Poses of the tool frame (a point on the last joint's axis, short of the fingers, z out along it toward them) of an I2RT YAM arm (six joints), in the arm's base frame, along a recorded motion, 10 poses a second.
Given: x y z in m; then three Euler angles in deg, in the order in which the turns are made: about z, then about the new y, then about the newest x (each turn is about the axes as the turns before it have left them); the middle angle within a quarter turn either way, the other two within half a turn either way.
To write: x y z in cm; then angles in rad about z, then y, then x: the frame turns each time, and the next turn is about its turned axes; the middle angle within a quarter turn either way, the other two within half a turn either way. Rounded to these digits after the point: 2 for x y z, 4 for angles.
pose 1, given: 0.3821, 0.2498, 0.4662, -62.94, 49.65, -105.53
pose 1, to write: 38.21, 24.98, 46.62, -1.0985, 0.8666, -1.8418
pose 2, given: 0.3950, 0.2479, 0.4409, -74.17, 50.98, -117.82
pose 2, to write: 39.50, 24.79, 44.09, -1.2945, 0.8898, -2.0563
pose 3, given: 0.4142, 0.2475, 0.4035, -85.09, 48.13, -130.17
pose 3, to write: 41.42, 24.75, 40.35, -1.4851, 0.8400, -2.2719
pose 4, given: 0.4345, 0.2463, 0.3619, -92.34, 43.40, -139.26
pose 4, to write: 43.45, 24.63, 36.19, -1.6116, 0.7575, -2.4305
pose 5, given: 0.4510, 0.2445, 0.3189, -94.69, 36.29, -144.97
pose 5, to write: 45.10, 24.45, 31.89, -1.6527, 0.6334, -2.5302
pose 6, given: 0.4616, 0.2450, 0.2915, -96.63, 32.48, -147.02
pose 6, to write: 46.16, 24.50, 29.15, -1.6865, 0.5669, -2.5660
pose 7, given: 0.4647, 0.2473, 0.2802, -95.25, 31.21, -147.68
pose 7, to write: 46.47, 24.73, 28.02, -1.6624, 0.5447, -2.5775
